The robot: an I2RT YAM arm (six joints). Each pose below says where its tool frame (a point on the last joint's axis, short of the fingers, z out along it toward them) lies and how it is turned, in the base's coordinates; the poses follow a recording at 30 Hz.
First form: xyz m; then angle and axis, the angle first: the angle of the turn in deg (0 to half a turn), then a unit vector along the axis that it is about.
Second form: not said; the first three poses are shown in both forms.
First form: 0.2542, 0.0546, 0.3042, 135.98, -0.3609, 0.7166, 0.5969
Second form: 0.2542, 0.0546, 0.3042, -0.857, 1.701, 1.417
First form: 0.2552, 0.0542, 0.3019, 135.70, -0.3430, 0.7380, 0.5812
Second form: 0.2552, 0.0542, 0.3019, -0.812, 1.748, 1.376
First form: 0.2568, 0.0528, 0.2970, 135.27, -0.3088, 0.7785, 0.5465
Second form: 0.2568, 0.0528, 0.2970, -0.729, 1.838, 1.290
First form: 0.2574, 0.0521, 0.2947, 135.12, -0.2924, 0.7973, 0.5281
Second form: 0.2574, 0.0521, 0.2947, -0.690, 1.880, 1.245
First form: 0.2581, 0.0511, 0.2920, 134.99, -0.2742, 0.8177, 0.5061
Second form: 0.2581, 0.0511, 0.2920, -0.646, 1.927, 1.192
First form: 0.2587, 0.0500, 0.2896, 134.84, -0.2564, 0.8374, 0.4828
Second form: 0.2587, 0.0500, 0.2896, -0.603, 1.971, 1.136
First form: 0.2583, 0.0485, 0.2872, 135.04, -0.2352, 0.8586, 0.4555
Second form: 0.2583, 0.0485, 0.2872, -0.554, 2.024, 1.074
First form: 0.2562, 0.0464, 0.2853, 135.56, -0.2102, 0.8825, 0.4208
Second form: 0.2562, 0.0464, 0.2853, -0.497, 2.088, 0.996
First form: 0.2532, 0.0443, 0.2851, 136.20, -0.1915, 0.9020, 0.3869
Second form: 0.2532, 0.0443, 0.2851, -0.455, 2.144, 0.920
